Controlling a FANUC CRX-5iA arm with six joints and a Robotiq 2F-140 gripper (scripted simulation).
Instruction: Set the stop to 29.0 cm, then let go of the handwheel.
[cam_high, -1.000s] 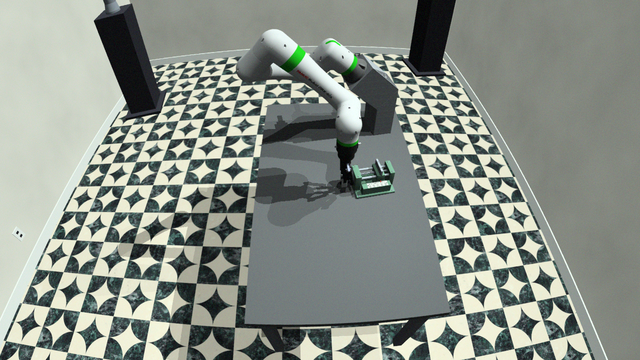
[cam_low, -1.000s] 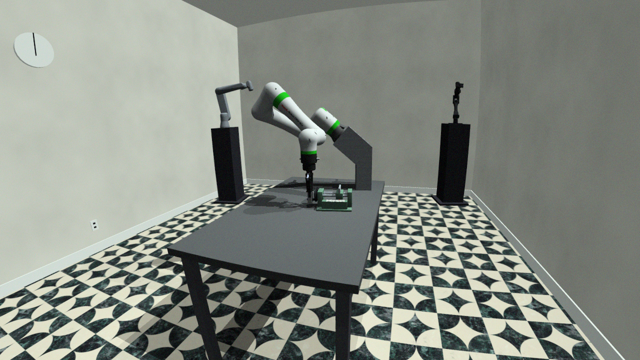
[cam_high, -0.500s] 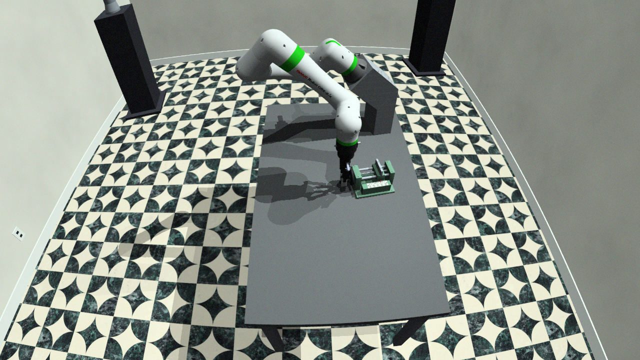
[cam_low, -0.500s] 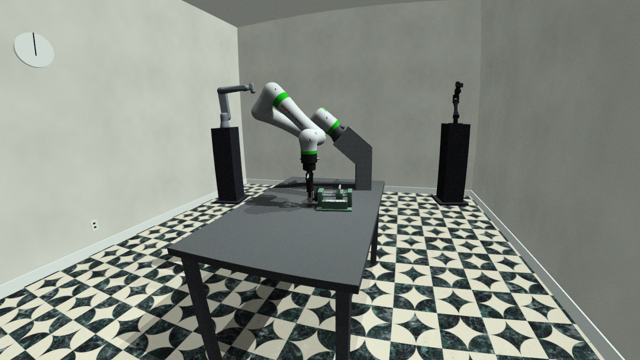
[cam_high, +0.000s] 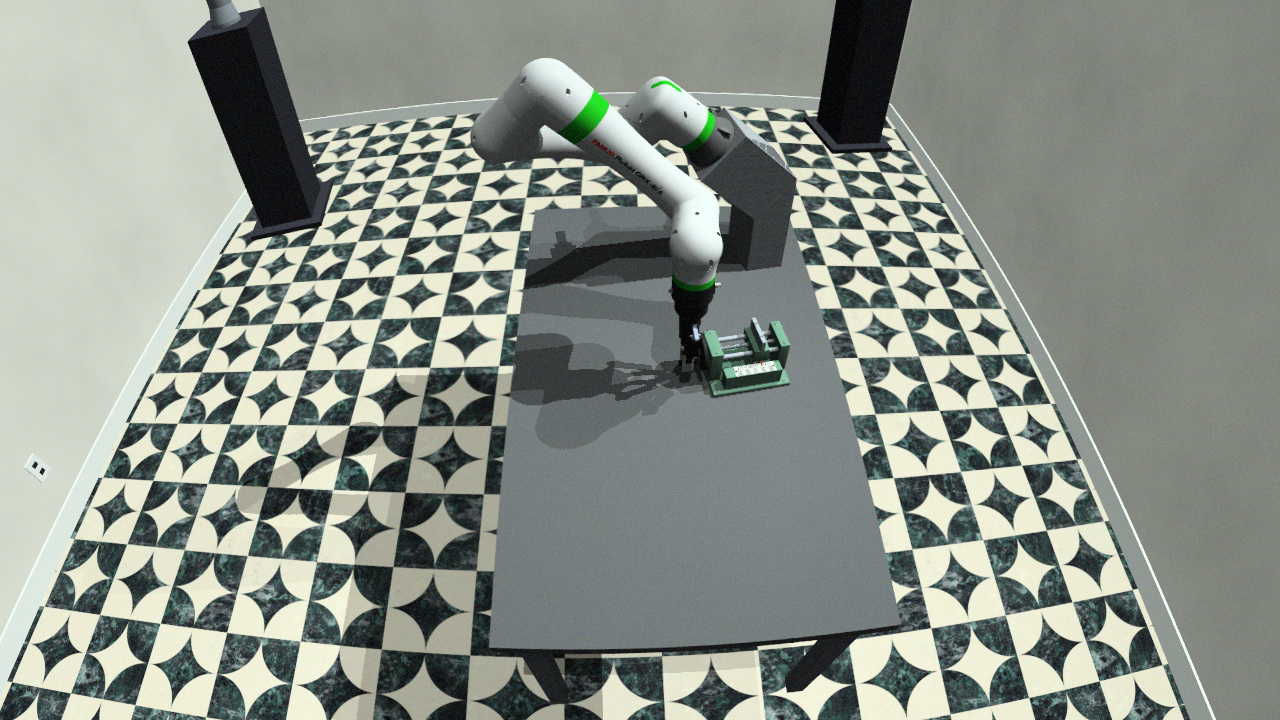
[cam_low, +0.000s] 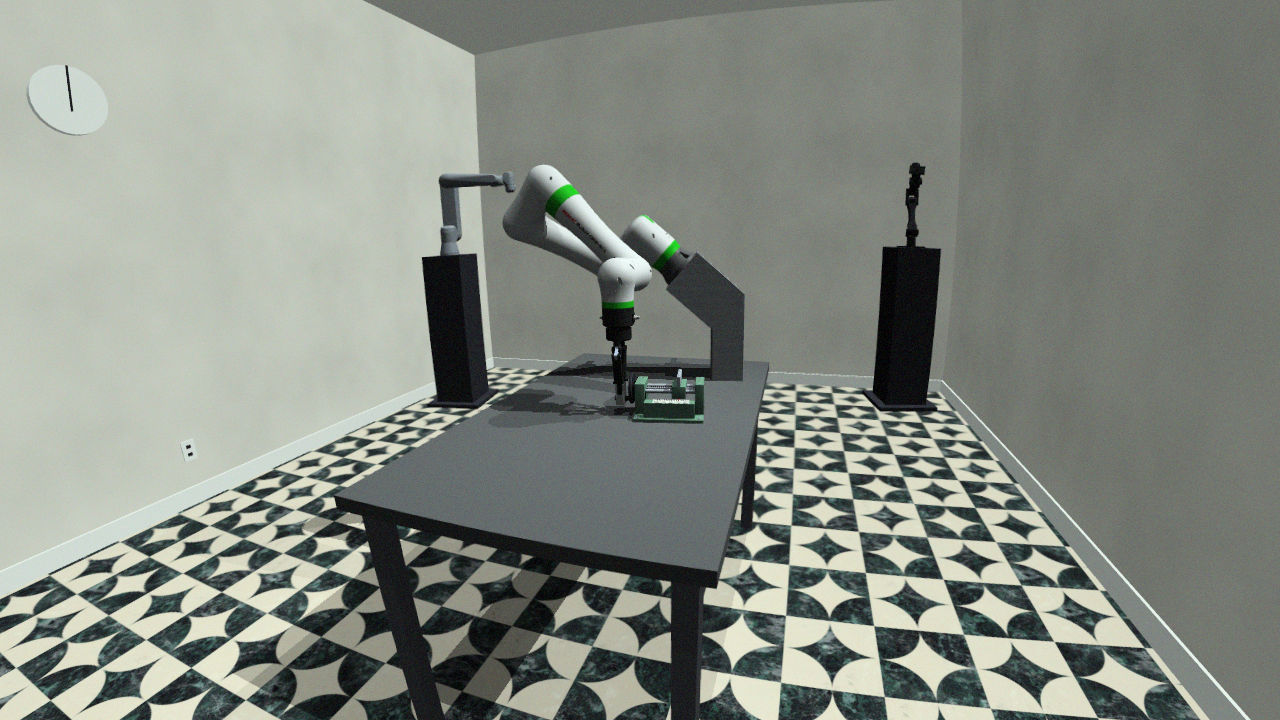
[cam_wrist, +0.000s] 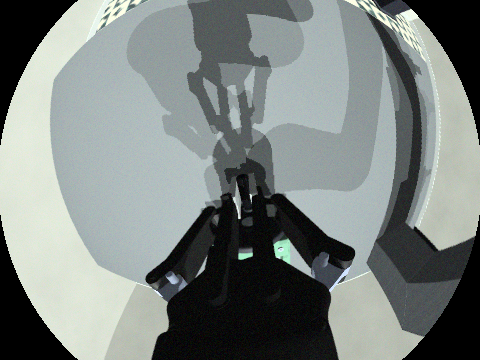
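Right now my hand is 20 mm to the right of the black handwheel and 10 mm above it. Round my hand: green stop fixture: 180 mm to the left, 30 mm above, 20 mm ahead.
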